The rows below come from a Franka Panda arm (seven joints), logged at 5 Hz.
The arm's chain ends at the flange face. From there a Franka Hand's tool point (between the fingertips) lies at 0.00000 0.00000 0.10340 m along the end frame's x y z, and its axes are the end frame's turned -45 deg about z.
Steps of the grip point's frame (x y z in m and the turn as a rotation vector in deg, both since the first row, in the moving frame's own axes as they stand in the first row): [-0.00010, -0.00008, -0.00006, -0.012, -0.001, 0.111]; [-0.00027, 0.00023, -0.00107, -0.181, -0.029, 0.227]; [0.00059, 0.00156, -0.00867, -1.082, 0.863, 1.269]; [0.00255, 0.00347, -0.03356, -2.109, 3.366, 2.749]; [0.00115, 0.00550, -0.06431, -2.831, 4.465, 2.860]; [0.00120, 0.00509, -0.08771, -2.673, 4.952, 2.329]
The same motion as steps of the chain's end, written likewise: [-0.00014, 0.00000, -0.00006, -0.009, 0.008, 0.111]; [-0.00022, 0.00009, -0.00107, -0.148, 0.107, 0.227]; [-0.00096, 0.00038, -0.00864, -0.155, 1.375, 1.269]; [-0.00276, 0.00209, -0.03331, 0.889, 3.871, 2.749]; [-0.00464, 0.00493, -0.06387, 1.155, 5.159, 2.860]; [-0.00532, 0.00546, -0.08721, 1.611, 5.392, 2.329]
